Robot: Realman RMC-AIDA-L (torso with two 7-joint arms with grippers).
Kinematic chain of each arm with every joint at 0, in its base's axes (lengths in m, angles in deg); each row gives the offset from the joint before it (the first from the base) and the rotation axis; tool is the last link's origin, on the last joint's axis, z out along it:
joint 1: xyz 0 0 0.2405 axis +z
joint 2: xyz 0 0 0 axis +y
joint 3: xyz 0 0 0.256 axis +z
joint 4: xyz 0 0 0 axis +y
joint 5: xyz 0 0 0.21 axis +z
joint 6: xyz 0 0 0 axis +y
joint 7: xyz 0 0 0.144 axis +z
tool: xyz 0 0 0
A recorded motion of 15 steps. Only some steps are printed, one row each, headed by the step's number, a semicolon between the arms.
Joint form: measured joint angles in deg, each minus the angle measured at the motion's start. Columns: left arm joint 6, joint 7, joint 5, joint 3, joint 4, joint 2, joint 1; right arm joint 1, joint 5, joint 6, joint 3, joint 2, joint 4, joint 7.
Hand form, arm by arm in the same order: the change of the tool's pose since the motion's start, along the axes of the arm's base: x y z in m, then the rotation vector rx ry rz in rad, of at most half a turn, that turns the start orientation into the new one. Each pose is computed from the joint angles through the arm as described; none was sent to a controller.
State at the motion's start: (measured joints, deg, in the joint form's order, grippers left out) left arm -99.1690 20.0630 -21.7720 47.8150 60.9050 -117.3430 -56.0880; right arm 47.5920 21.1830 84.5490 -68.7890 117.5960 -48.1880 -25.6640
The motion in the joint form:
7: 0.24 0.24 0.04 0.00 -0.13 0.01 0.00; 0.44 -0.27 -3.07 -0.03 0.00 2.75 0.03
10: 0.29 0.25 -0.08 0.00 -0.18 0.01 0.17; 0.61 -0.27 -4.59 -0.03 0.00 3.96 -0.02
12: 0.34 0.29 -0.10 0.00 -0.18 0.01 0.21; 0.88 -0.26 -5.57 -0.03 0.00 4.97 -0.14
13: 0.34 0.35 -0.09 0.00 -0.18 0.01 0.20; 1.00 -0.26 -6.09 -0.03 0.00 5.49 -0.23
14: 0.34 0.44 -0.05 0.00 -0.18 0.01 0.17; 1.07 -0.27 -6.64 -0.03 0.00 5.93 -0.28
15: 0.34 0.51 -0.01 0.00 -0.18 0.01 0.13; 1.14 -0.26 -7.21 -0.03 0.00 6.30 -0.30
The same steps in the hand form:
7: -0.0004 0.0005 -0.0002 0.0010 0.0012 -0.0036; 0.0061 0.0027 -0.0051 0.0171 -0.0055 -0.0012
10: -0.0014 0.0001 -0.0004 0.0008 -0.0009 -0.0012; 0.0087 0.0041 -0.0074 0.0266 -0.0059 0.0003
12: -0.0017 0.0001 -0.0004 0.0014 -0.0011 -0.0016; 0.0100 0.0050 -0.0094 0.0295 -0.0065 0.0019
13: -0.0016 0.0001 -0.0004 0.0010 -0.0008 -0.0026; 0.0109 0.0055 -0.0104 0.0310 -0.0069 0.0030
14: -0.0015 0.0002 -0.0004 0.0006 0.0002 -0.0044; 0.0118 0.0059 -0.0112 0.0340 -0.0074 0.0042
15: -0.0013 0.0003 -0.0003 0.0003 0.0010 -0.0060; 0.0124 0.0067 -0.0119 0.0384 -0.0074 0.0060

